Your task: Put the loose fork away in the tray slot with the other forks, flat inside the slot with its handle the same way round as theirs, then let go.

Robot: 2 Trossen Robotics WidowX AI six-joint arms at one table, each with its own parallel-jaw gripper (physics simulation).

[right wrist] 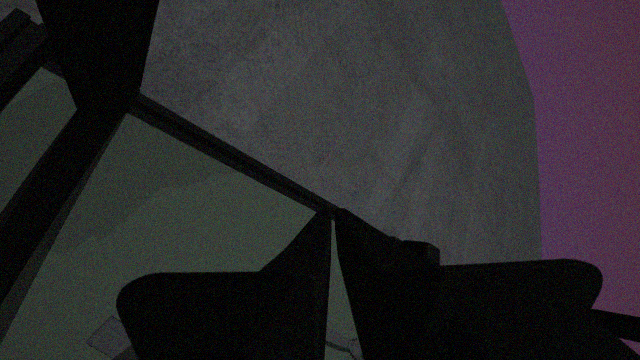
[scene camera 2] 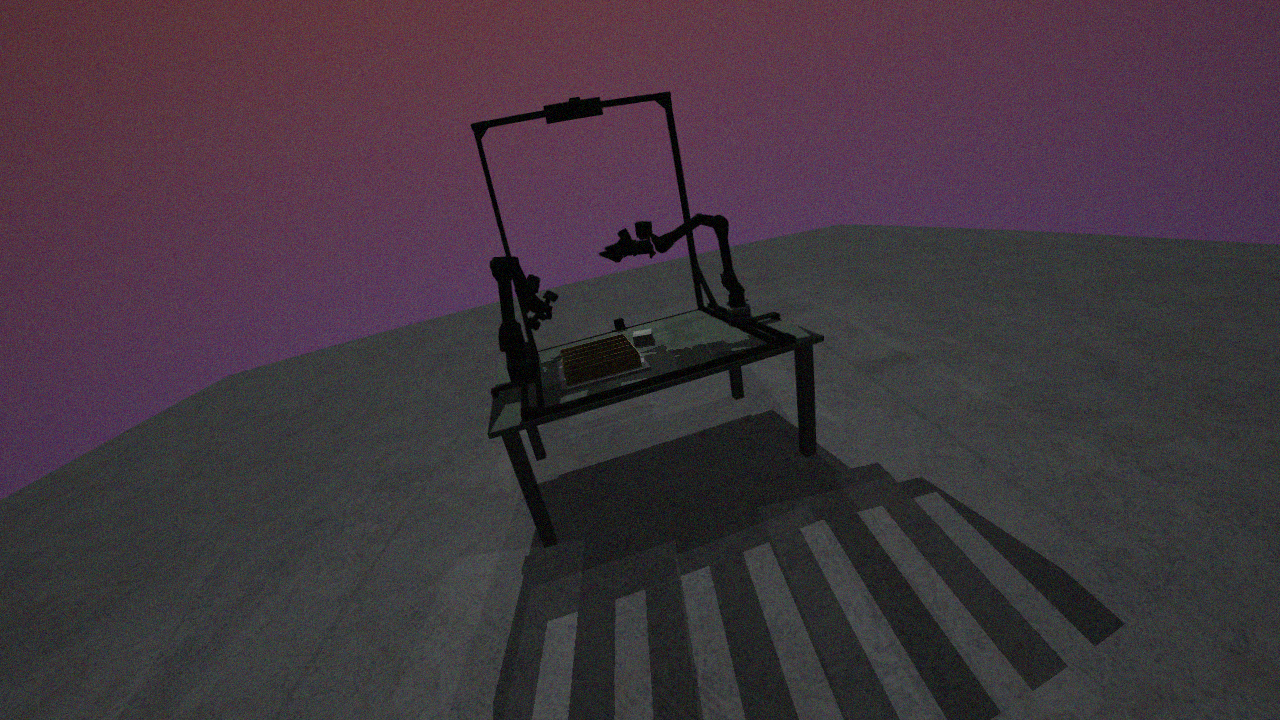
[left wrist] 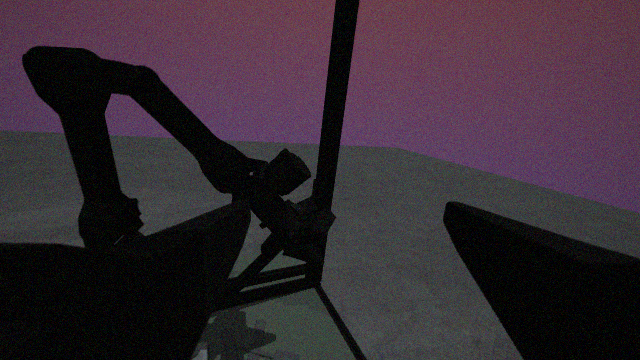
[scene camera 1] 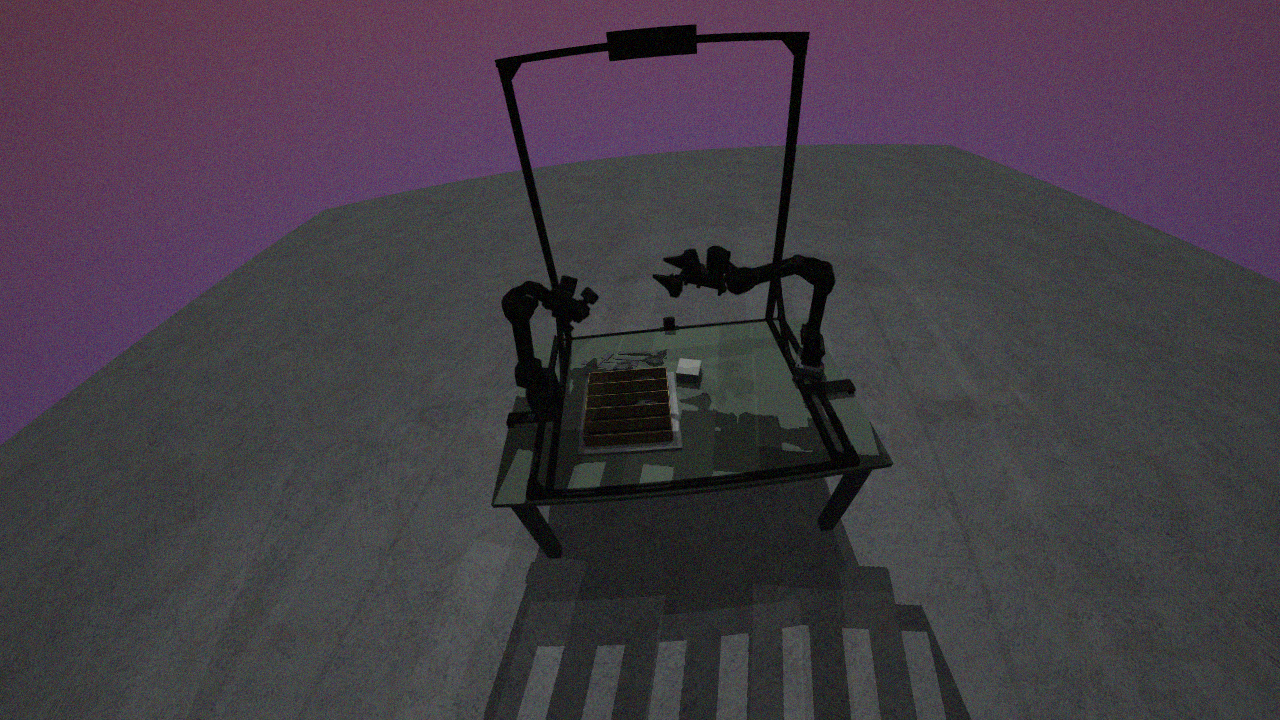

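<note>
The brown slotted tray (scene camera 1: 628, 439) (scene camera 2: 605, 372) lies at the left of the table. Small grey shapes (scene camera 1: 633, 360) lie just behind it in scene camera 1; I cannot tell which is the loose fork, or make out the forks in the slots. My right gripper (scene camera 1: 571, 317) (scene camera 2: 536, 320) (right wrist: 331, 217) is in the air above the back left of the table, apart from the tray. Its fingertips meet with nothing visible between them. Part of a thin outline on the table shows through the gap behind them. My left gripper (scene camera 1: 660, 268) (scene camera 2: 605, 254) is wide open and empty, high above the table.
A small white block (scene camera 1: 688, 367) (scene camera 2: 643, 337) stands by the tray's back right corner. A tall black frame (scene camera 1: 529, 179) (scene camera 2: 679, 170) rises over the table. A small dark block (scene camera 1: 668, 323) (scene camera 2: 619, 324) is at the back edge. The scene is very dark.
</note>
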